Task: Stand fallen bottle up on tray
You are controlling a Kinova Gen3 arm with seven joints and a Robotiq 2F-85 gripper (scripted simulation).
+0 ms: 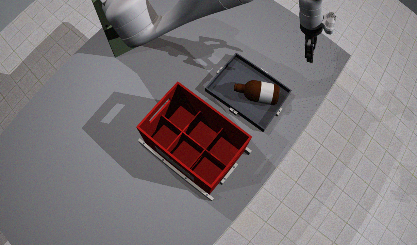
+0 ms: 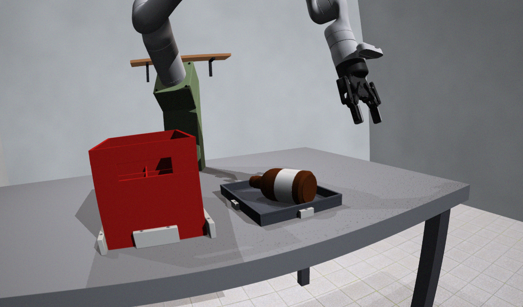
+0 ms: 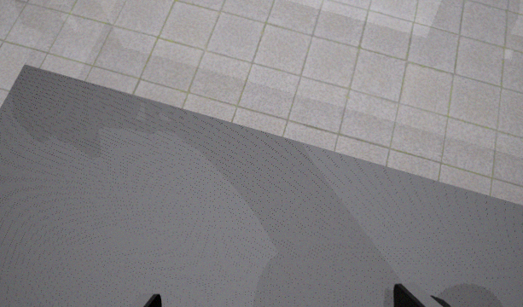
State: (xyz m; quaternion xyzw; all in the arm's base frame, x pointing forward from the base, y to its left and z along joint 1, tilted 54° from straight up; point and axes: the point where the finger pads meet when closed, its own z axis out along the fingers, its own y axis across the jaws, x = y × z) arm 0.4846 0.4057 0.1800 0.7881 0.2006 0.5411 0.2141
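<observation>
Right now the bottle is 10 cm behind my hand, 19 cm to the right of it and 13 cm below it. From my hand the other things lie so: red crate: 17 cm behind, 46 cm to the right, 9 cm below; tray: 12 cm behind, 18 cm to the right, 16 cm below.
</observation>
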